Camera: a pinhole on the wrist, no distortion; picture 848 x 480 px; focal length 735.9 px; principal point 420.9 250.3 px. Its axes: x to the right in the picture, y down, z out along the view. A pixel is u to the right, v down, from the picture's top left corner.
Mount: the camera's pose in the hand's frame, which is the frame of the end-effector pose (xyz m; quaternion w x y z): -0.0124 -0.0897 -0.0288 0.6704 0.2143 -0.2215 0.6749
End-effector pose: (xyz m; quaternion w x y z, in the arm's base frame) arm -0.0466 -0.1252 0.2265 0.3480 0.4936 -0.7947 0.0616
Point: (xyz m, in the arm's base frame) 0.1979 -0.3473 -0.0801
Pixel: 214 401
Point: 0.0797 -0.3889 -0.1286
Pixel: 447 322
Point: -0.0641 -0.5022 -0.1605
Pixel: 628 157
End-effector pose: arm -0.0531 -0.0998 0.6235 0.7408 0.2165 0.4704 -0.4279
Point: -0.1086 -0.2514 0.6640
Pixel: 657 64
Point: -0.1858 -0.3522 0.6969
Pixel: 332 151
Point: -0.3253 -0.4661 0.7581
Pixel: 122 249
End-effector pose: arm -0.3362 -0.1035 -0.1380 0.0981 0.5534 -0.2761 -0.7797
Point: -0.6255 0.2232 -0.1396
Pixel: 644 296
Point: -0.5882 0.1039 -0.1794
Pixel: 750 133
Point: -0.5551 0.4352 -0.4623
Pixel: 139 104
